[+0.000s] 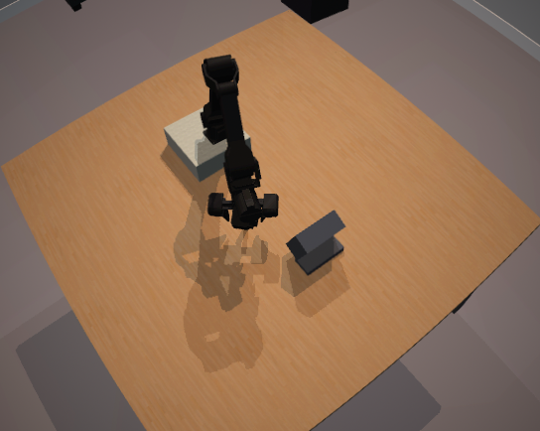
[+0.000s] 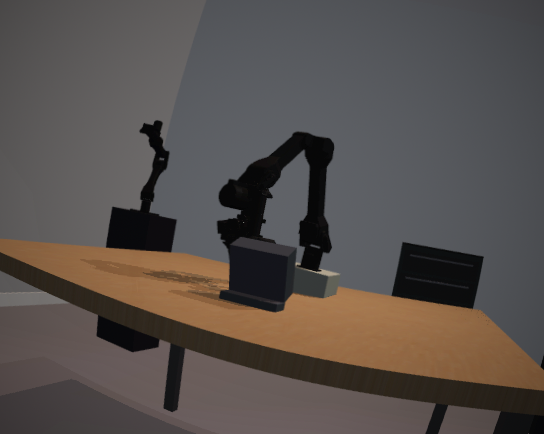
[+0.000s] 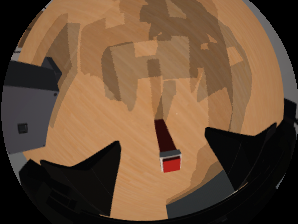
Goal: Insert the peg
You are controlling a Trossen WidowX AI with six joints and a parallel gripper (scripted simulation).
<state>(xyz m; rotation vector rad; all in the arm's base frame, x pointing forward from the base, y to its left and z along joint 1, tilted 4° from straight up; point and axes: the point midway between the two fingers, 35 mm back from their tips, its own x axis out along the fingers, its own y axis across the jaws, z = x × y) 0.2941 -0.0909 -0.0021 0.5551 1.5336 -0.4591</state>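
My gripper tip is now 17 cm short of the dark sloped panel, 12 cm to the right of it and 3 cm below it. Also, from my gripper tip: dark red peg (1 cm above).
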